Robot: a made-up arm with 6 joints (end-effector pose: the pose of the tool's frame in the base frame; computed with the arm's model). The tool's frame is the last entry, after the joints. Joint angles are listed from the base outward.
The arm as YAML. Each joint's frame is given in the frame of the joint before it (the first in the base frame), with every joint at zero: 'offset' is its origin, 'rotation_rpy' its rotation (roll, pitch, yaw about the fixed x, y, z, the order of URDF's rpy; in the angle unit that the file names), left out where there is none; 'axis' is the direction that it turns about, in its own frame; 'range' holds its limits. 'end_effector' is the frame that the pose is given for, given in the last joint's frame.
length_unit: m
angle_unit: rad
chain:
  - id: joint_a
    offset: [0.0, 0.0, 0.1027]
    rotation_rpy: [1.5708, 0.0, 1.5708]
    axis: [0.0, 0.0, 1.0]
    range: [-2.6, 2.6]
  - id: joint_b
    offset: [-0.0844, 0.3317, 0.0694]
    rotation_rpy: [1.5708, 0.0, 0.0]
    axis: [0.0, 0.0, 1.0]
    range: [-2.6, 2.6]
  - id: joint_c
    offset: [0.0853, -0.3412, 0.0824]
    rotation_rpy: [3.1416, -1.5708, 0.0]
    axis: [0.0, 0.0, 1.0]
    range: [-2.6, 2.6]
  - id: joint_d
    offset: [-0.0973, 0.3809, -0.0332]
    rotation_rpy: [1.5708, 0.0, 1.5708]
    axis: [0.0, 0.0, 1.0]
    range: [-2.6, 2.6]
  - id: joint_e
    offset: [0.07, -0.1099, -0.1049]
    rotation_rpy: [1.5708, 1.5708, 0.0]
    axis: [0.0, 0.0, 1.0]
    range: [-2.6, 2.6]
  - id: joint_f
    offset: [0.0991, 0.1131, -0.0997]
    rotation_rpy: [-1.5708, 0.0, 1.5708]
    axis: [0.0, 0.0, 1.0]
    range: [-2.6, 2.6]
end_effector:
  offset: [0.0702, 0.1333, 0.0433]
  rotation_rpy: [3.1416, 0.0, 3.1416]
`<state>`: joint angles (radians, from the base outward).
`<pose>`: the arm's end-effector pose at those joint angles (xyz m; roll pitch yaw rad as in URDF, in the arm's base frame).
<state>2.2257 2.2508 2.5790 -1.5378 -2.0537 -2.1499</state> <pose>0.1316 0.0453 -0.0991 2.4377 0.8498 2.1918</pose>
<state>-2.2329 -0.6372 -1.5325 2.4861 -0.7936 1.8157</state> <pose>-0.4122 0.1631 0.4777 0.2759 0.1887 -2.3244</pose>
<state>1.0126 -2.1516 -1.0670 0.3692 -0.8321 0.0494</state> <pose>0.3732 -0.5172 -0.6994 -0.2243 -1.1094 2.2361</pose>
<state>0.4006 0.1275 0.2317 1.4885 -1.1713 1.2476</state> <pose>-0.4802 -0.1473 0.6274 -1.6016 0.0940 -3.0995</pose>
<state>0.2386 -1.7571 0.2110 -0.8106 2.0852 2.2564</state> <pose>0.2779 -0.8975 0.4430 2.1640 0.5454 1.3549</pose>
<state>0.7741 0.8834 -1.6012 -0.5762 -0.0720 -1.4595</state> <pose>-0.4466 0.4502 0.0233 -0.9524 -0.0644 0.7871</pose>
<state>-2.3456 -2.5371 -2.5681 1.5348 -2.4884 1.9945</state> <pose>0.0780 0.1113 0.3204 -3.1274 -0.0253 -1.8817</pose>
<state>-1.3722 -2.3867 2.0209 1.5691 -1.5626 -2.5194</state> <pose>-0.1199 0.5782 0.2175 -2.5406 0.5109 -1.9880</pose>
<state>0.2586 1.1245 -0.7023 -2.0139 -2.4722 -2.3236</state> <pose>-0.0623 0.5660 0.5262 2.4234 0.0035 1.8303</pose>
